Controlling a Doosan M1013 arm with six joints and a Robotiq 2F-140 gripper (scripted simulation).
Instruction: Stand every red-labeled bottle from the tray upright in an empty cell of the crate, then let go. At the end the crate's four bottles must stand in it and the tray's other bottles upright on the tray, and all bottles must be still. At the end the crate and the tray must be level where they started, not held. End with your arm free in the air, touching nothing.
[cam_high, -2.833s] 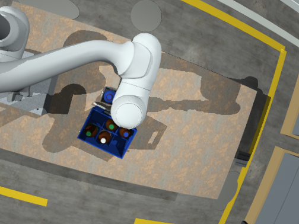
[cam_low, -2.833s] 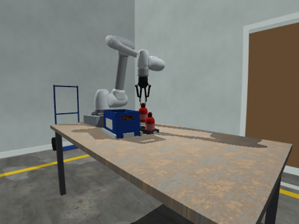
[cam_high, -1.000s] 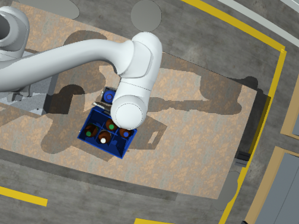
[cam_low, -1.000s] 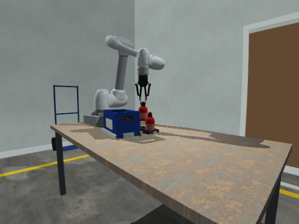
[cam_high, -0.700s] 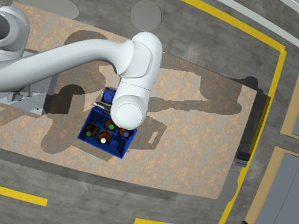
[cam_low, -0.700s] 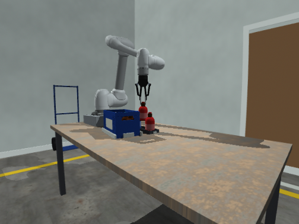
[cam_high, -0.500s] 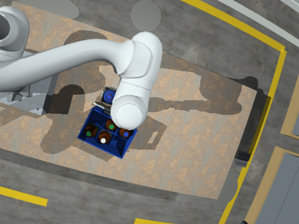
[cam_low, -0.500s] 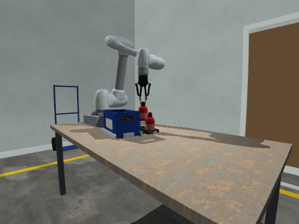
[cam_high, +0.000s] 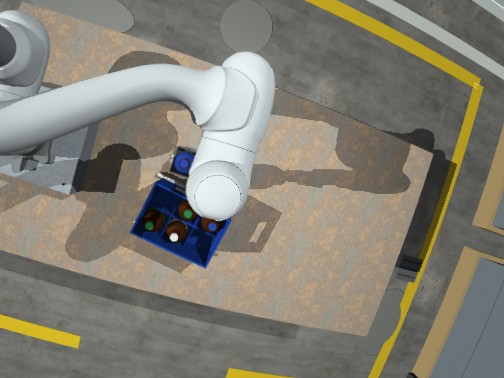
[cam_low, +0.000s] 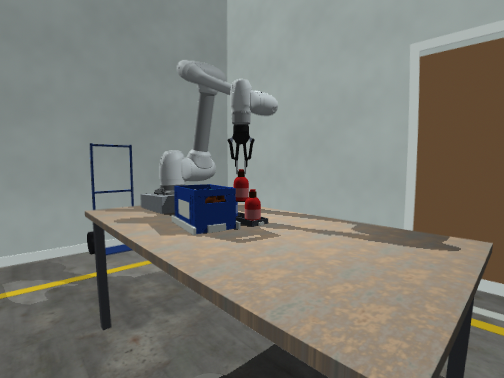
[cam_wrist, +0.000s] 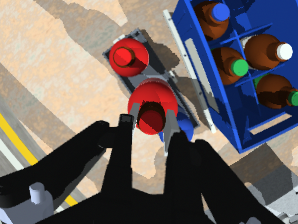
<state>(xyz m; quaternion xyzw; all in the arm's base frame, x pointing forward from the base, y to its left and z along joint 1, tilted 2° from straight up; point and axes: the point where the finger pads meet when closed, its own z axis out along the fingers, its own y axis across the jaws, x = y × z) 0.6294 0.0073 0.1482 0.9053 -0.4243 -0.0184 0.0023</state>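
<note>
Right now the red bottle is 90 mm below my hand. From my hand the other things lie so: blue-capped bottle 90 mm behind, 10 mm to the left, 180 mm below; dark tray 250 mm below; red-labeled bottle 90 mm ahead, 10 mm to the right, 180 mm below.
</note>
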